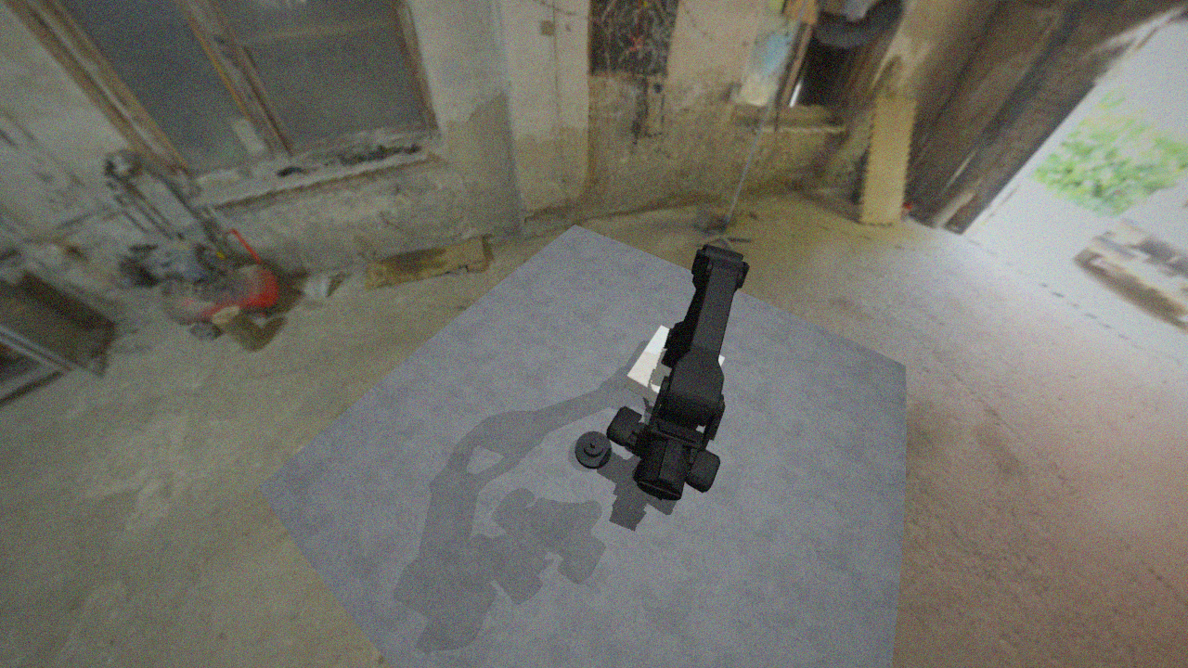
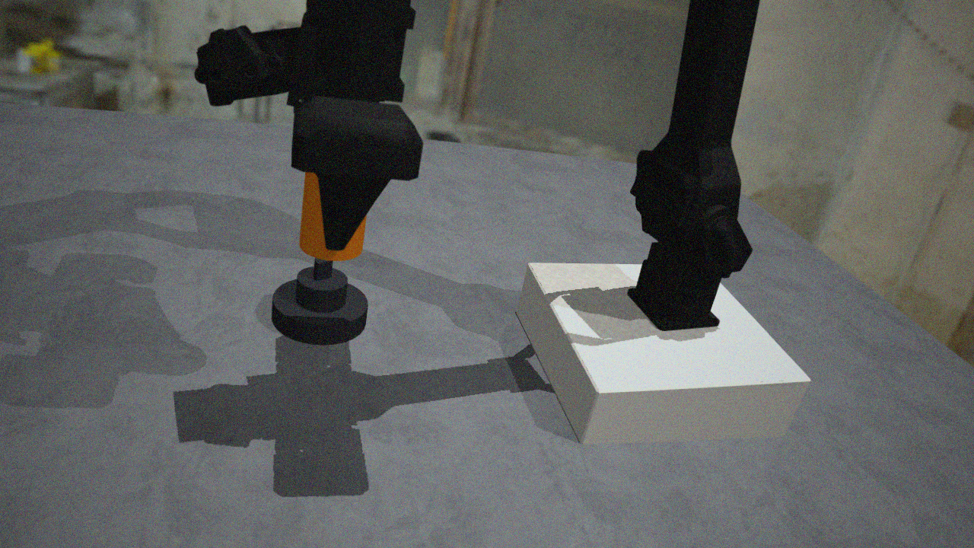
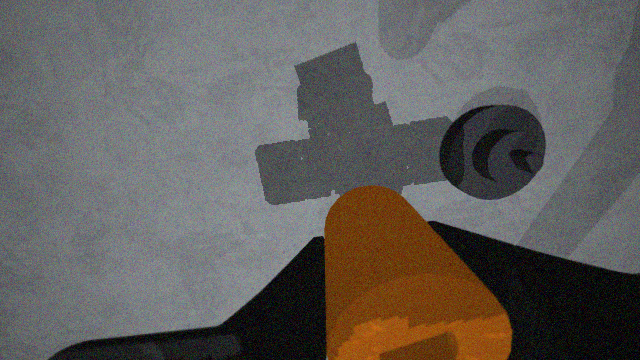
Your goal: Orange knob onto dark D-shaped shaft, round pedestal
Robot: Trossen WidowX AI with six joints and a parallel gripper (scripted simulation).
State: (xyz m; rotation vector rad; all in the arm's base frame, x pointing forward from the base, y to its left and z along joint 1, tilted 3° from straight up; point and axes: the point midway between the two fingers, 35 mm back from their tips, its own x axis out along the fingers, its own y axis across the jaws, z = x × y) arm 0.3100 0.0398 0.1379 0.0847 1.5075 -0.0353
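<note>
My gripper tip is 13 cm to the left of the short shaft, 12 cm above it and 2 cm past it. Round my gripper tip: orange knob 2 cm above.
</note>
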